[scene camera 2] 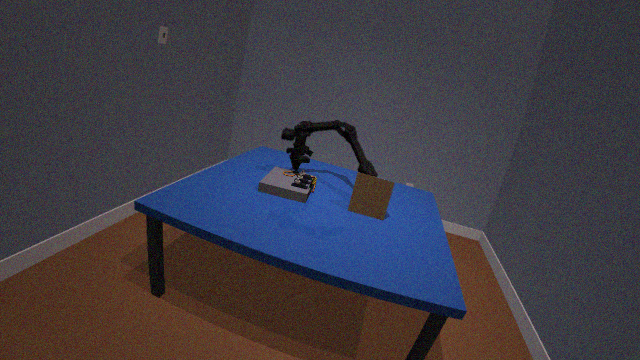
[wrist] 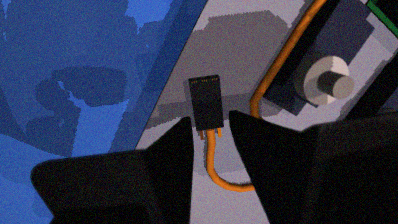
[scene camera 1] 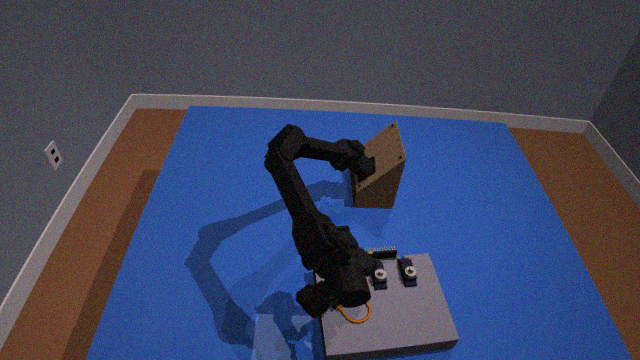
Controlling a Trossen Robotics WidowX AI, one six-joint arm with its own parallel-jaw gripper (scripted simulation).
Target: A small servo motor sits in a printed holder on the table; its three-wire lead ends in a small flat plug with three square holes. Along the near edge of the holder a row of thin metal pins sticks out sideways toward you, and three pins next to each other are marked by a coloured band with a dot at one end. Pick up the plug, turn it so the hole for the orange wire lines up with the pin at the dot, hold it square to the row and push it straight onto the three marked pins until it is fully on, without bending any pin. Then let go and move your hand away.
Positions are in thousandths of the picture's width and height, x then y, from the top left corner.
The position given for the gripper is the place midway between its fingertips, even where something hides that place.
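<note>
The gripper (scene camera 1: 523,835) is in sight, and the wrist view shows the gripper (wrist: 529,538) as well. A grey holder (scene camera 2: 430,510) is in sight too, and the wrist view also shows the grey holder (wrist: 494,266).
</note>
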